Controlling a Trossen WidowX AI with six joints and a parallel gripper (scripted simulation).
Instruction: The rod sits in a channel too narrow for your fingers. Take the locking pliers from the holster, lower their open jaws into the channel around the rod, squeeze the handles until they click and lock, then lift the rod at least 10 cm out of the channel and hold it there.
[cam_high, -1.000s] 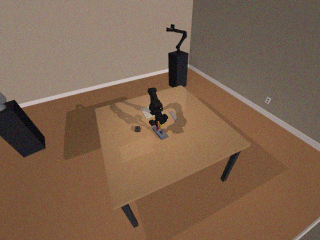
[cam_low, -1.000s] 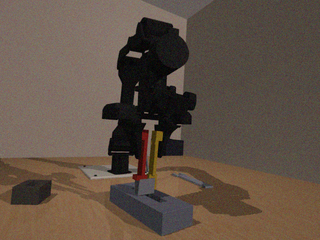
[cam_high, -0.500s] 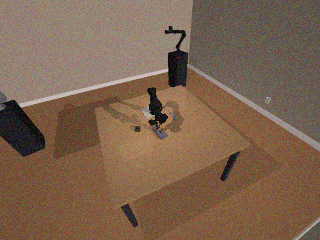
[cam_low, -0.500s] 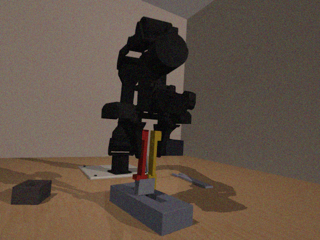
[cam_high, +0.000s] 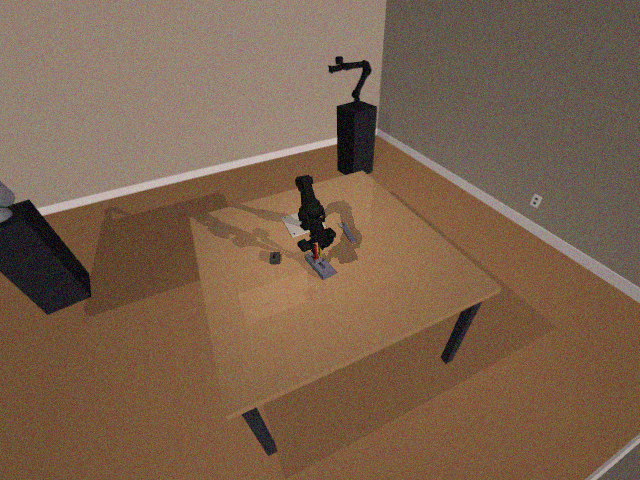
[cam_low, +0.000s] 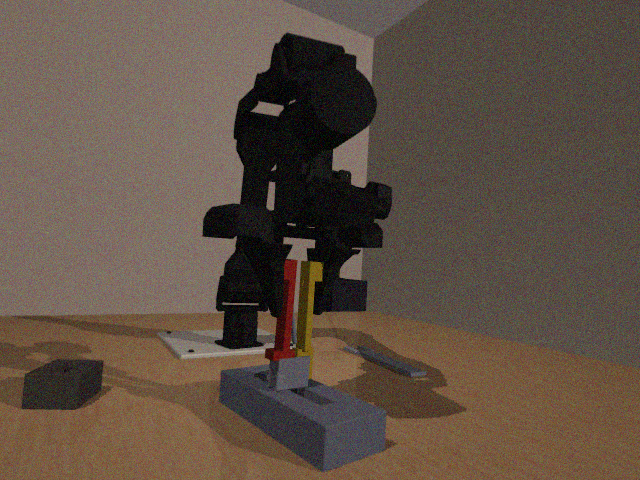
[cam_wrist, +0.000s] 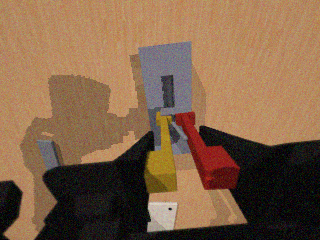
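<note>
Right now my gripper tip is 10 mm to the right of the yellow handle. Also, from my gripper tip: dark holster 180 mm behind, 160 mm to the right, 90 mm below; then thin rod 90 mm below; then grey channel block 90 mm below.
</note>
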